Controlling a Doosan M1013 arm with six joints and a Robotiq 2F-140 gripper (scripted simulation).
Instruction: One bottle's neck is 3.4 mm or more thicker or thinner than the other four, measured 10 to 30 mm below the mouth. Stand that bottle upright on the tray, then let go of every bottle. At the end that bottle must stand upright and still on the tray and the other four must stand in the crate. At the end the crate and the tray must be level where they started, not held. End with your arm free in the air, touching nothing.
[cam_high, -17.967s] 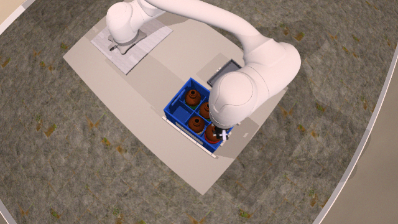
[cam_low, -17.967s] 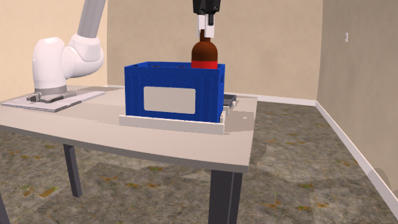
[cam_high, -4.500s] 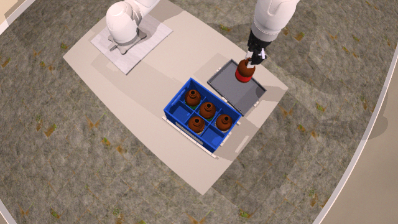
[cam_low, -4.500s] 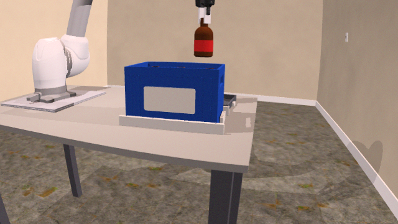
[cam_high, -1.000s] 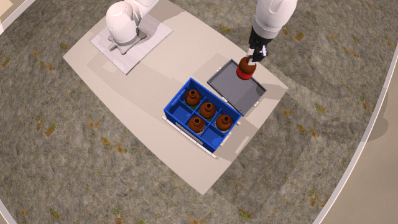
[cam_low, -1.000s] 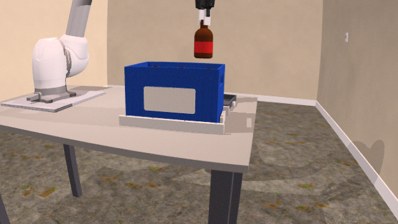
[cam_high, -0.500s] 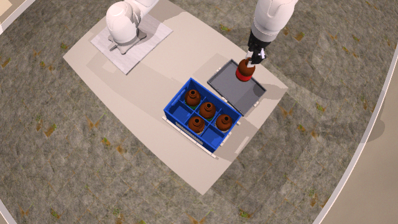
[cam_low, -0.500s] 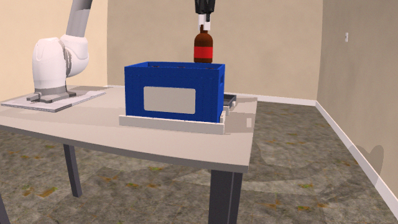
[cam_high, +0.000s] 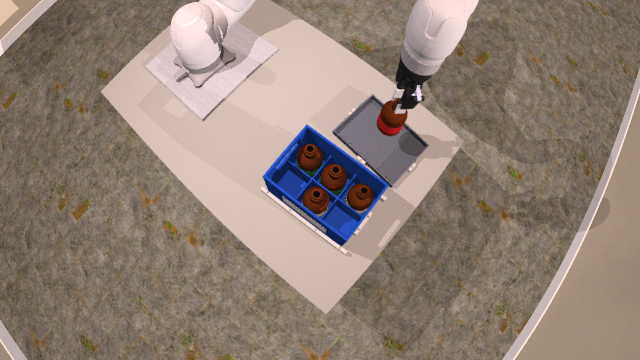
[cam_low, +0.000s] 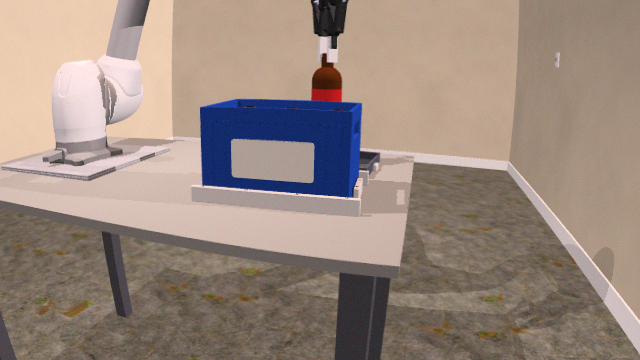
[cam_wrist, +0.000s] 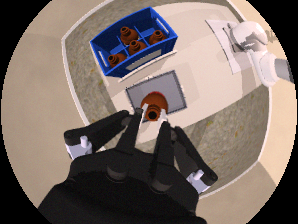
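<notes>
Now: the bottle 90 mm below my hand. Round my hand: crate (260 mm to the right, 210 mm below); then dark grey tray (280 mm below).
</notes>
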